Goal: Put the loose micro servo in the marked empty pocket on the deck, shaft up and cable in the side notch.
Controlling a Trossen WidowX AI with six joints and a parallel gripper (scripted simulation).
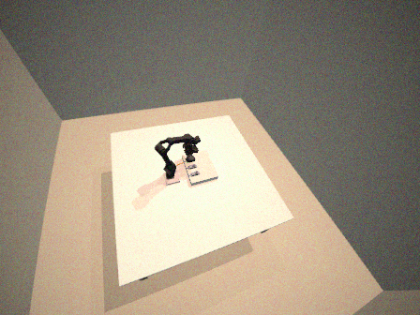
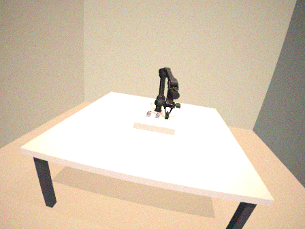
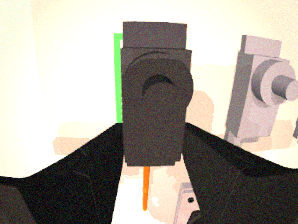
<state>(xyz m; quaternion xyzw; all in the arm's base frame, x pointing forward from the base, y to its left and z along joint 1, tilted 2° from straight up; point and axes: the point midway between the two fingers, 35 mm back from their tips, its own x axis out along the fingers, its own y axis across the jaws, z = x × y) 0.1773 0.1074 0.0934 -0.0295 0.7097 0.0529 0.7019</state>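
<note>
Now: gripper tip 130 mm short of the pale deck, 60 mm to the left of it and 50 mm above it.
</note>
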